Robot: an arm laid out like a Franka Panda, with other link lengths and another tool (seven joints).
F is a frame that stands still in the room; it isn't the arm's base.
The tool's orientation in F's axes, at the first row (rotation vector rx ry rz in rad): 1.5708, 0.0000, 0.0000
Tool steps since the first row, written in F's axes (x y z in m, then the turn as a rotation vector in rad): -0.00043, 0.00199, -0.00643, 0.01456, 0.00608, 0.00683; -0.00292, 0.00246, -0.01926, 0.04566, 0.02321, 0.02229; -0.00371, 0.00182, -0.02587, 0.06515, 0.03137, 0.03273; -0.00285, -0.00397, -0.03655, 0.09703, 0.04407, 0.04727; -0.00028, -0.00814, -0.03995, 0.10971, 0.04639, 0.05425; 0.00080, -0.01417, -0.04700, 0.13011, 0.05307, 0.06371; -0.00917, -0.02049, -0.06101, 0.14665, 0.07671, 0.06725; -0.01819, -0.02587, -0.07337, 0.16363, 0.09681, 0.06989
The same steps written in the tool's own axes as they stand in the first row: -0.00043, -0.00643, -0.00199, 0.01456, 0.00683, -0.00608; -0.00292, -0.01926, -0.00246, 0.04566, 0.02229, -0.02321; -0.00371, -0.02587, -0.00182, 0.06515, 0.03273, -0.03137; -0.00285, -0.03655, 0.00397, 0.09703, 0.04727, -0.04407; -0.00028, -0.03995, 0.00814, 0.10971, 0.05425, -0.04639; 0.00080, -0.04700, 0.01417, 0.13011, 0.06371, -0.05307; -0.00917, -0.06101, 0.02049, 0.14665, 0.06725, -0.07671; -0.01819, -0.07337, 0.02587, 0.16363, 0.06989, -0.09681
